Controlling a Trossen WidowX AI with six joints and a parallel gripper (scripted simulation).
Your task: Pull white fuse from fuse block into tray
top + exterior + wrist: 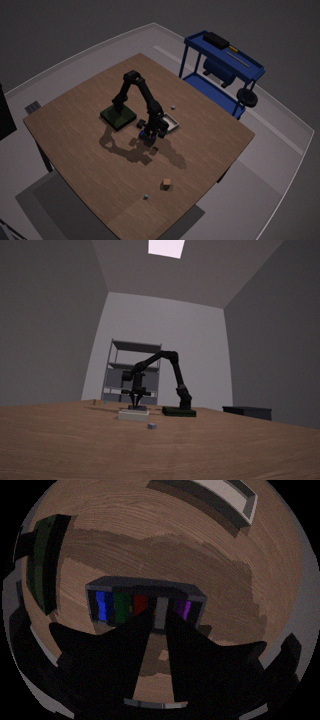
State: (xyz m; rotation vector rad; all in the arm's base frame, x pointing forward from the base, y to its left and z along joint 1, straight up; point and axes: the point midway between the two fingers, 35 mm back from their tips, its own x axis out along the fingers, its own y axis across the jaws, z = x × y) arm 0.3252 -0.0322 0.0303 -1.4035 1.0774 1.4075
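Now: gripper tip 190 mm to the right of the white tray and 30 mm above it. From my gripper tip the other things lie so: grey cube (350 mm to the left, 70 mm behind, 30 mm below); brown cube (290 mm ahead, 190 mm to the right, 10 mm below); white fuse (10 mm below).
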